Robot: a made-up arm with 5 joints.
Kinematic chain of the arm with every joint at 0, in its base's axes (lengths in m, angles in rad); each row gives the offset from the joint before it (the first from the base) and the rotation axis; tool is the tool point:
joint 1: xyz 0 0 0.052 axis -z
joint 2: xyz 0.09 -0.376 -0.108 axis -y
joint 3: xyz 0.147 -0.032 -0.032 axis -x
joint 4: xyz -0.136 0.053 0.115 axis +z
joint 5: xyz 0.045 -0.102 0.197 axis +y
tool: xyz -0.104 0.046 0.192
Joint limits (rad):
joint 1: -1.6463..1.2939
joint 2: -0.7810..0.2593
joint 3: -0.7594..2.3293
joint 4: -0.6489..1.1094
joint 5: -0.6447..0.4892
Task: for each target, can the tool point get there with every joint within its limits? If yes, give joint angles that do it. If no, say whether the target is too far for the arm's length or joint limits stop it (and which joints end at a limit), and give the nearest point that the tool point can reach.
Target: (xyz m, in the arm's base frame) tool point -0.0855 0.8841 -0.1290
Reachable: no: joint limits stop it (at a limit: joint 1, joint 2, joint 5) | nearest point 0.0463 0.4253 0.1612 | short by 0.559 m
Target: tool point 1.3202 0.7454 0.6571
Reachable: no: too far | nearest point 0.7403 0.3710 0.2327 | short by 0.810 m
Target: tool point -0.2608 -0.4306 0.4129
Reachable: yes | joints 0.9636 -0.3210 -0.1220 -0.3311 0.1279
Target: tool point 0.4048 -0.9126 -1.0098
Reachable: no: too far | nearest point 0.1177 -0.2654 -0.4659 | short by 0.893 m
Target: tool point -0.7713 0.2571 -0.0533
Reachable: no: joint limits stop it (at a limit: joint 1, joint 2, joint 3, joint 5) | nearest point -0.6814 -0.0658 0.1685 | short by 0.402 m
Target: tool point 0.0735 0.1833 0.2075
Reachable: yes | joints -1.2050 -0.5544 0.8894 -0.2950 0.0769
